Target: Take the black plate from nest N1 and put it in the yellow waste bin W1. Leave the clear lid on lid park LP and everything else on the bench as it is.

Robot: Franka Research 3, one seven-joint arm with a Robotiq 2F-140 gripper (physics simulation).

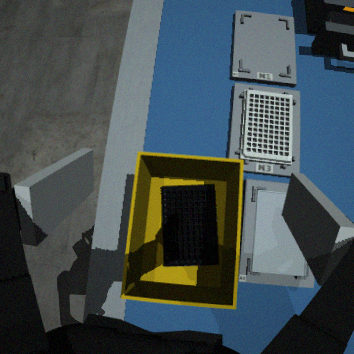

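The black plate lies inside the yellow waste bin W1, within its walls, partly in shadow. My gripper is open wide and empty, with its fingers apart above the bin, one to the left and one to the right. Nest N1, a grey holder with corner brackets at the upper right, has no plate on it. The clear lid lies on the grey lid park right of the bin, partly hidden by the right finger.
A white plate sits on nest N3 between N1 and the lid park. Dark equipment stands at the upper right corner. The bench's grey edge runs along the left, with the floor beyond it.
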